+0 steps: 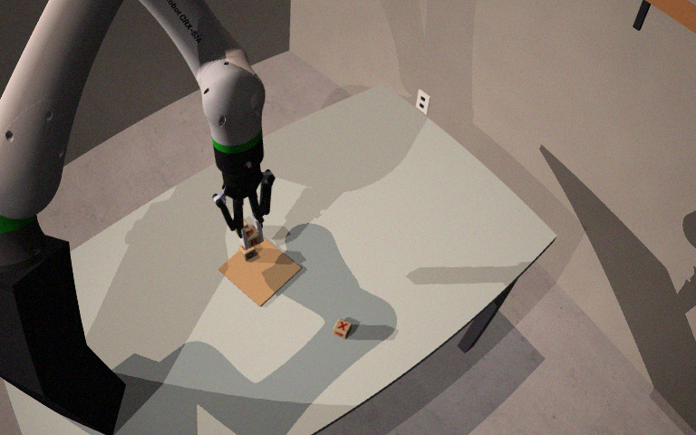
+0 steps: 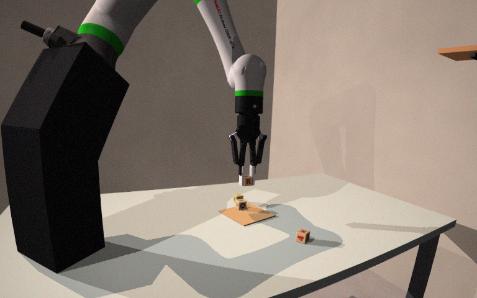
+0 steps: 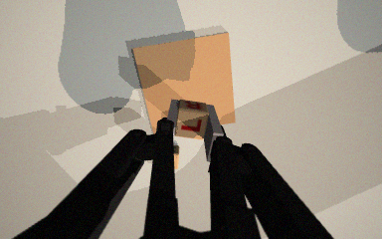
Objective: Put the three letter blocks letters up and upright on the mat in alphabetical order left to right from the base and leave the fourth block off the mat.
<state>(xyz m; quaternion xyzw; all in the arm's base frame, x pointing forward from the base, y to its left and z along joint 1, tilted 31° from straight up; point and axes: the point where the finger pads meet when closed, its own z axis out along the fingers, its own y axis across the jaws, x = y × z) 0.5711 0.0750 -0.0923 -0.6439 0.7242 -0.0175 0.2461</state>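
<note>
The tan mat lies 14 cm below my hand and 1 cm to the right of it.
</note>
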